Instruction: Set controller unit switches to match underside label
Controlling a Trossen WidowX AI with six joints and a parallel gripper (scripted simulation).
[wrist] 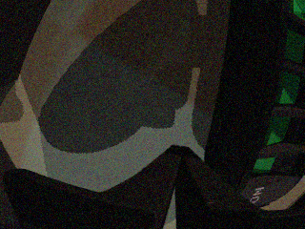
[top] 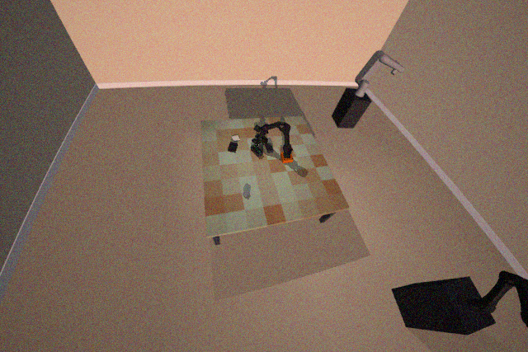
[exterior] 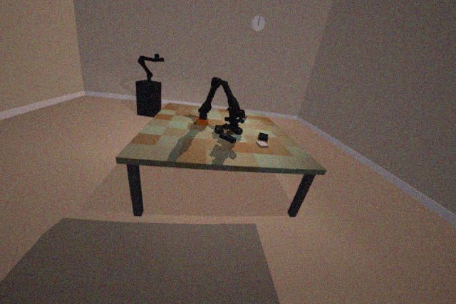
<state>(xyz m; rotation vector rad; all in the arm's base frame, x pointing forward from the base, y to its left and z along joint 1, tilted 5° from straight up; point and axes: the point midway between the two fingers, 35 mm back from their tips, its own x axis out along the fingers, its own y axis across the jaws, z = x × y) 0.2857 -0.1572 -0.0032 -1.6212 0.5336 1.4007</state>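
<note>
The dark bar lies 12 cm to the right of my gripper tip, 6 cm behind it and 1 cm below it. Also, from my gripper tip: grey part: 56 cm to the left, 15 cm ahead, 1 cm below; then white piece: 22 cm ahead, 12 cm to the right, 2 cm below; then black box: 26 cm ahead, 1 cm to the left, 1 cm below.
</note>
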